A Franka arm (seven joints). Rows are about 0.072 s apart.
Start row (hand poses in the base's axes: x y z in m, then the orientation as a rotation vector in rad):
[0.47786 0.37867 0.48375 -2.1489 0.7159 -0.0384]
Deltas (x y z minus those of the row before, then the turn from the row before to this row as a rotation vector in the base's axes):
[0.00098 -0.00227 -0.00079 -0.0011 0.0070 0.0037]
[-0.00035 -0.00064 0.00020 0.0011 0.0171 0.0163]
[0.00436 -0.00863 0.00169 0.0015 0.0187 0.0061]
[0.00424 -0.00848 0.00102 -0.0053 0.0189 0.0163]
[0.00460 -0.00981 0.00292 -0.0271 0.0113 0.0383]
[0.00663 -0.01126 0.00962 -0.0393 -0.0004 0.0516]
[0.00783 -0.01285 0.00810 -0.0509 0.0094 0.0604]
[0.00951 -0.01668 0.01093 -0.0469 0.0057 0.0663]
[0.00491 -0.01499 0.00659 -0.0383 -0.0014 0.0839]
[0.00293 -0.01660 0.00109 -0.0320 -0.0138 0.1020]
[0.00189 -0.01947 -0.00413 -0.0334 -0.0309 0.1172]
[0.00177 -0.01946 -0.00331 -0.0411 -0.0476 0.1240]
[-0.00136 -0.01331 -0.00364 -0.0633 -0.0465 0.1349]
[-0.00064 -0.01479 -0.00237 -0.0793 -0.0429 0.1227]
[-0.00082 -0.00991 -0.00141 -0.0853 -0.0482 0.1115]
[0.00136 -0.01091 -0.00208 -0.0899 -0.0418 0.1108]
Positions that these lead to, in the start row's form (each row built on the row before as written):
[0.47884 0.37640 0.48296 -2.1524 0.7161 -0.0293]
[0.47849 0.37576 0.48316 -2.1596 0.7082 -0.0019]
[0.48285 0.36713 0.48485 -2.1629 0.7121 0.0221]
[0.48709 0.35865 0.48587 -2.1762 0.7060 0.0493]
[0.49169 0.34884 0.48879 -2.2170 0.6750 0.0724]
[0.49832 0.33758 0.49841 -2.2723 0.6239 0.0855]
[0.50615 0.32473 0.50651 -2.3415 0.5683 0.1110]
[0.51566 0.30805 0.51744 -2.4069 0.5011 0.1363]
[0.52057 0.29306 0.52403 -2.4662 0.4056 0.1630]
[0.52350 0.27646 0.52512 -2.5194 0.2786 0.1829]
[0.52539 0.25699 0.52099 -2.5709 0.1226 0.1868]
[0.52716 0.23753 0.51768 -2.6234 -0.0514 0.1708]
[0.52580 0.22422 0.51404 -2.6877 -0.2431 0.1603]
[0.52516 0.20943 0.51167 -2.7577 -0.4237 0.1524]
[0.52434 0.19952 0.51026 -2.8267 -0.5974 0.1345]
[0.52570 0.18861 0.50818 -2.8891 -0.7764 0.1257]

